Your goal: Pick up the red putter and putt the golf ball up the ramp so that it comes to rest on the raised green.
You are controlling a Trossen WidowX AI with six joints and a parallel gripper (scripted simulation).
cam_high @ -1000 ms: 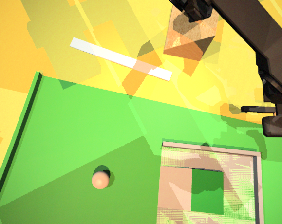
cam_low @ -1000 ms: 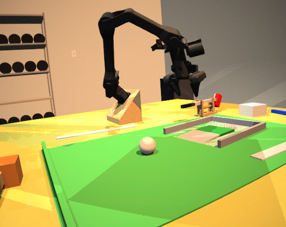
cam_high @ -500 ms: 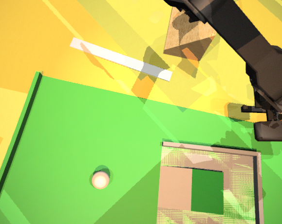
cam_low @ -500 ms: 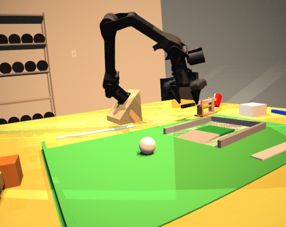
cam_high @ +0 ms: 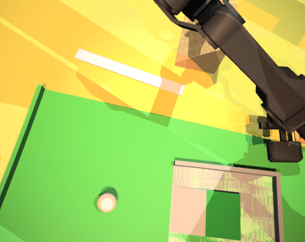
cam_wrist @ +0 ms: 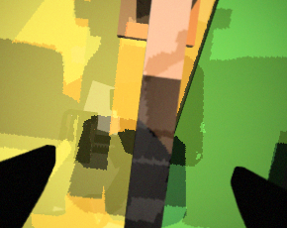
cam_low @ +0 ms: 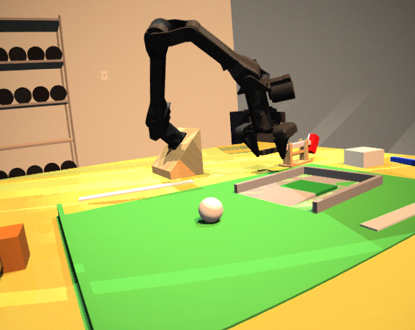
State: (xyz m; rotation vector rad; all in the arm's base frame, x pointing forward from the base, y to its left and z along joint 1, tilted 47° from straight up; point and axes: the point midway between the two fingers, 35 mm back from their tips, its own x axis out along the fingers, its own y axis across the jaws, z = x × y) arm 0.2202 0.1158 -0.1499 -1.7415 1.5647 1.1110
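My gripper tip is 11 cm to the right of the red putter, 3 cm past it and 2 cm below it. The rest, counted from my gripper tip: wooden rack: 13 cm to the left, 3 cm behind, 1 cm below; then white golf ball: 34 cm to the right, 26 cm ahead, 2 cm below.
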